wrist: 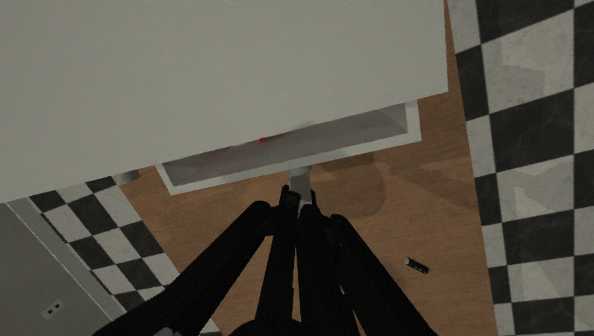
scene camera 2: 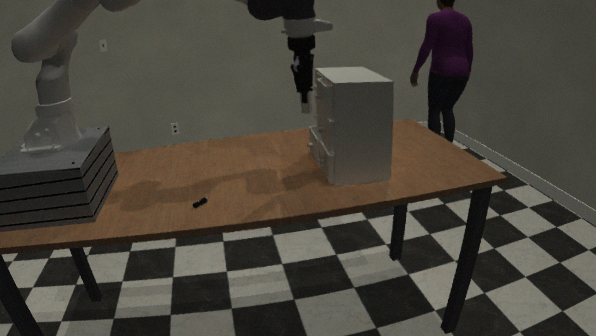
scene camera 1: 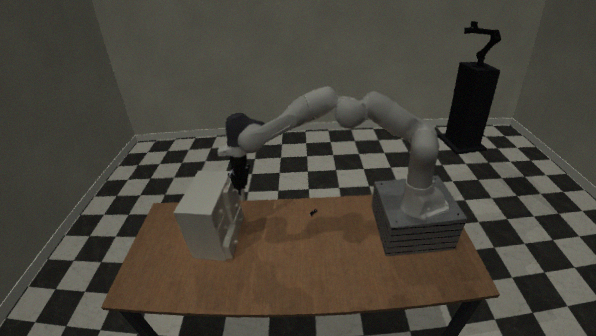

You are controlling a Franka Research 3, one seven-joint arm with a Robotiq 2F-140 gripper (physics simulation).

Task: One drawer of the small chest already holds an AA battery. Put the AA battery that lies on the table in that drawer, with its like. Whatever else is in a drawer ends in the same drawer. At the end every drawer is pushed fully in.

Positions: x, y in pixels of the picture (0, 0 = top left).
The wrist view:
my gripper: 296, 177
small white chest: 95, 95
drawer: 295, 151
